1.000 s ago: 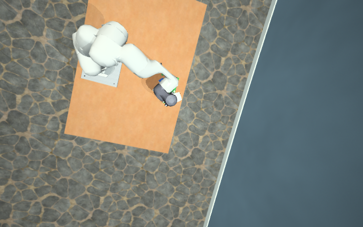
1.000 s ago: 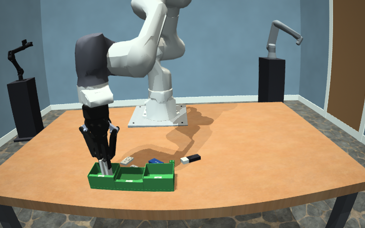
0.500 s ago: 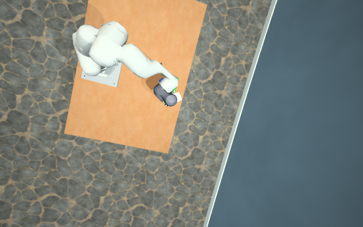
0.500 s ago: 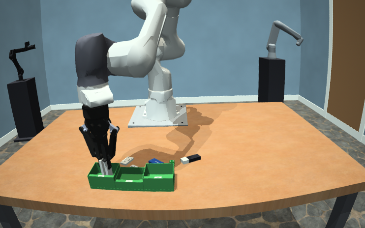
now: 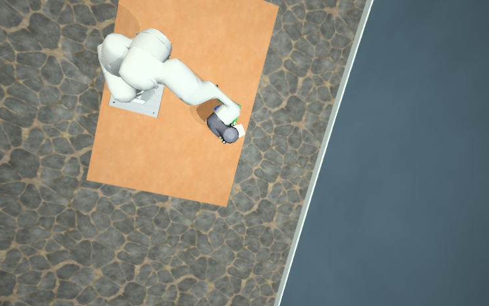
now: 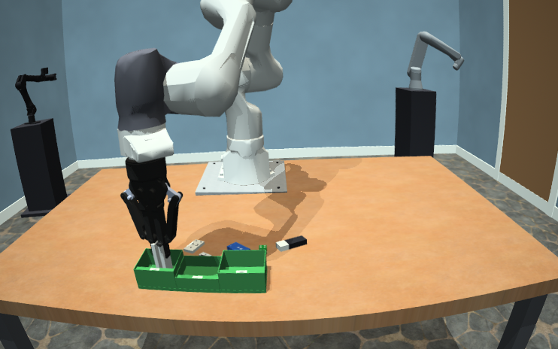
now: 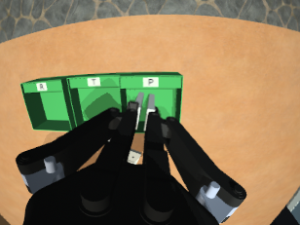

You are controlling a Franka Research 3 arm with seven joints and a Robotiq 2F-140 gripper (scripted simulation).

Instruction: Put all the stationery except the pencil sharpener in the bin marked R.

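Right now the green bin row is 2 cm ahead of my hand, 7 cm to the left of it and 3 cm below it. The rest, counted from my hand: white domino 12 cm behind, 6 cm to the left, 5 cm below; blue flat item 8 cm behind, 15 cm to the left, 4 cm below; white piece 6 cm behind, 9 cm to the left, 4 cm below.
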